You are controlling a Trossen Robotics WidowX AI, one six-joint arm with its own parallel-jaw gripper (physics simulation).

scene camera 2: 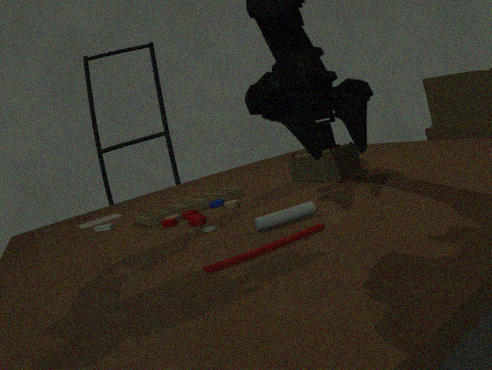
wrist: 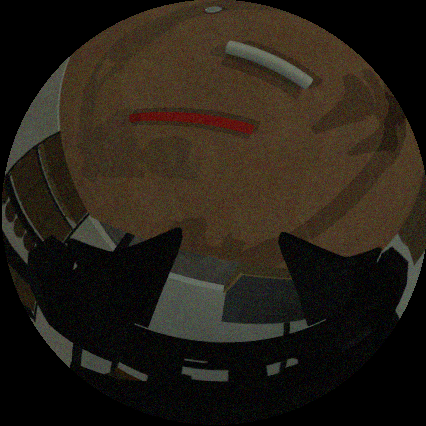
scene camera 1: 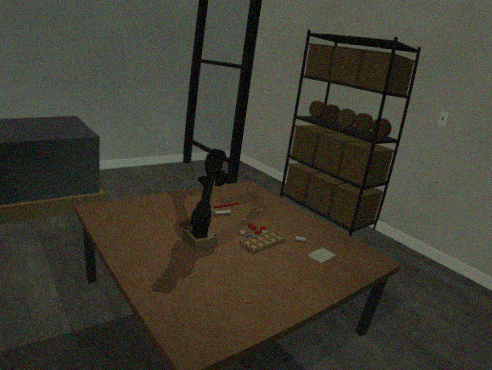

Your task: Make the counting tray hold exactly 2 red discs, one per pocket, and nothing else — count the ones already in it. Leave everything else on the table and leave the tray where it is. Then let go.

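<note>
The counting tray (scene camera 1: pixel 262 247) (scene camera 2: pixel 148 220) is a pale wooden grid of small pockets on the table. I see no red disc in its pockets in scene camera 1, but the picture is dim and grainy. Several red discs lie close together beside it, among them one red disc (scene camera 1: pixel 252 226) (scene camera 2: pixel 196 220) and another red disc (scene camera 1: pixel 263 228) (scene camera 2: pixel 169 223). A blue disc (scene camera 1: pixel 249 236) (scene camera 2: pixel 216 203) and a cream disc (scene camera 1: pixel 243 232) (scene camera 2: pixel 231 203) lie near the tray's edge. My gripper (scene camera 2: pixel 340 153) (wrist: pixel 231 235) is open and empty, above the table and away from the tray.
A white cylinder (scene camera 1: pixel 222 212) (scene camera 2: pixel 285 215) (wrist: pixel 270 64) and a red stick (scene camera 1: pixel 226 205) (scene camera 2: pixel 264 248) (wrist: pixel 192 118) lie between gripper and discs. A small grey disc (scene camera 2: pixel 209 229) (wrist: pixel 213 9), a white block (scene camera 1: pixel 300 239) (scene camera 2: pixel 104 227) and a pale square (scene camera 1: pixel 322 255) also lie there.
</note>
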